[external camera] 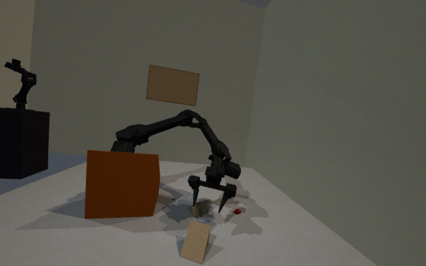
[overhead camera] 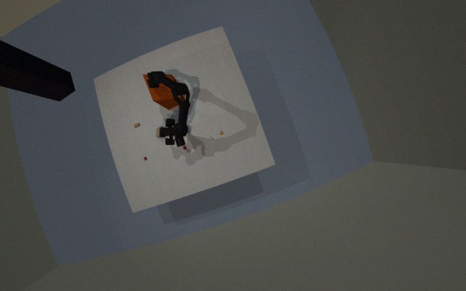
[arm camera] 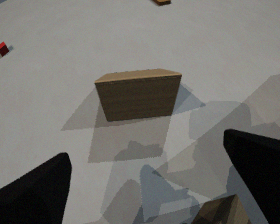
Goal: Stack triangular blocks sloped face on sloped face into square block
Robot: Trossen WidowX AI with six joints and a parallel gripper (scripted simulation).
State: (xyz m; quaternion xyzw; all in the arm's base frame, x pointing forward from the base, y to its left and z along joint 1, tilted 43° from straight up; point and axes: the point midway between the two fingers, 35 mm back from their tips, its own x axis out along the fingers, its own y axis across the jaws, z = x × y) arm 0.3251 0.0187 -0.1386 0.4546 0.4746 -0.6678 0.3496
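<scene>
The tan triangular block is 3 cm behind my gripper tip, 6 cm to the right of it and 5 cm below it. Round my gripper tip: orange piece 18 cm ahead, 38 cm to the left, 7 cm below; tan piece 19 cm behind, 24 cm to the right, 7 cm below; red cube 16 cm ahead, 7 cm to the left, 7 cm below.
</scene>
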